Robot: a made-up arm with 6 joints.
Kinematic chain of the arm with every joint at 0, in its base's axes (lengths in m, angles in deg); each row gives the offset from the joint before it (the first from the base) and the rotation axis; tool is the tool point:
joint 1: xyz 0 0 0.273 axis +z
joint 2: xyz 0 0 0 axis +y
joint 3: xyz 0 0 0.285 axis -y
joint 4: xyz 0 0 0 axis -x
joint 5: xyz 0.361 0 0 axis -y
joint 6: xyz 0 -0.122 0 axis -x
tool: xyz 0 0 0
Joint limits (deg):
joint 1: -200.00..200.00
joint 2: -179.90..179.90
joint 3: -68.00..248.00
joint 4: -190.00..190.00
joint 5: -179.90..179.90
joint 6: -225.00..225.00
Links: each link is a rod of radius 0.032 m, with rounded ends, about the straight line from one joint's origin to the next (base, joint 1, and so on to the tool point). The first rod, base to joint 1, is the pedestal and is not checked.
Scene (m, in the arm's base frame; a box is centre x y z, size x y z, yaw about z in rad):
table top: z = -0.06
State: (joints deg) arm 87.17 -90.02 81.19 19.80 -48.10 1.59
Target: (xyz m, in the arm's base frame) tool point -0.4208 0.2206 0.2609
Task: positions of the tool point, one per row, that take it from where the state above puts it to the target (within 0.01 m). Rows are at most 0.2 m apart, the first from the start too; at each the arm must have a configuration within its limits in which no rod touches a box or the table.
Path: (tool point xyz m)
1: -0.0764 -0.6527 0.2850
2: -0.2285 -0.6095 0.2827
3: -0.3615 -0.5275 0.2804
4: -0.4651 -0.4148 0.2779
5: -0.5322 -0.2815 0.2751
6: -0.5592 -0.1396 0.2722
7: -0.5464 -0.0014 0.2688
8: -0.4979 0.1217 0.2651
9: -0.4208 0.2206 0.2609

